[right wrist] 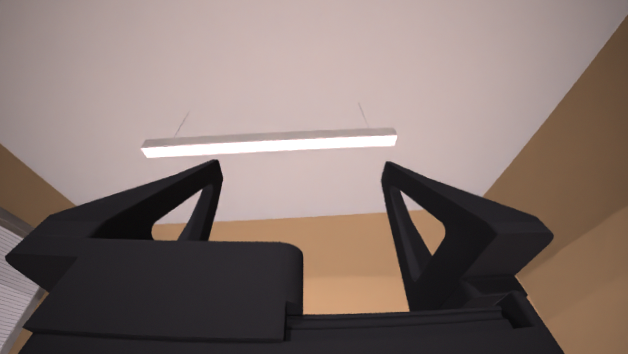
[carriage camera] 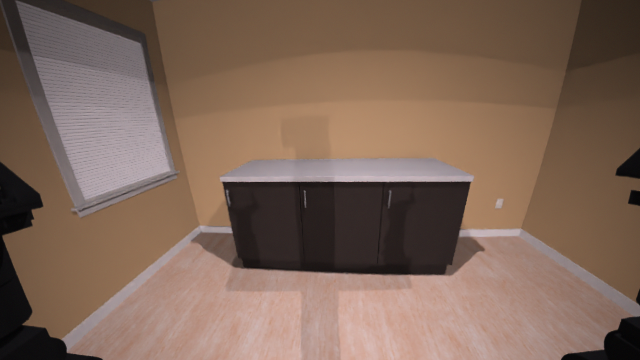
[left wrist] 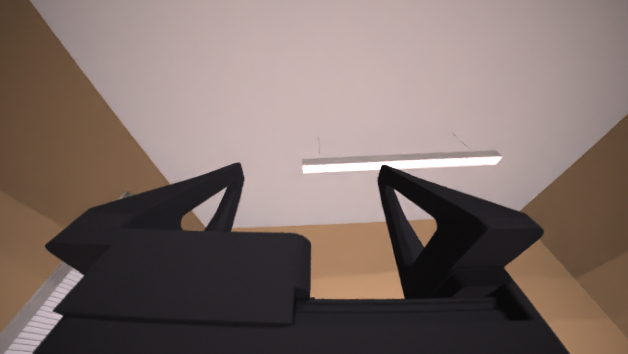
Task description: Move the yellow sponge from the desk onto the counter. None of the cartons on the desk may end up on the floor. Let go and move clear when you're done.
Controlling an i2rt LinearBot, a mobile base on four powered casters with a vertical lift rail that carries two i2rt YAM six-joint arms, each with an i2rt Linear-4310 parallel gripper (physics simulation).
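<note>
The counter [carriage camera: 345,171] has a pale top over dark cabinet doors and stands against the far wall in the carriage view. The yellow sponge, the desk and the cartons do not show in these views. My left gripper [left wrist: 311,171] is open and empty, its fingers wide apart and tilted up toward the ceiling in the left wrist view. My right gripper [right wrist: 302,169] is open and empty too, also tilted up toward the ceiling in the right wrist view. Both are far from the counter.
Pale wooden floor [carriage camera: 270,320] lies in front of the counter. A window with blinds [carriage camera: 100,105] is on the left wall. Dark parts of my arms show at both edges of the carriage view. A ceiling lamp [left wrist: 350,165] [right wrist: 270,145] hangs overhead.
</note>
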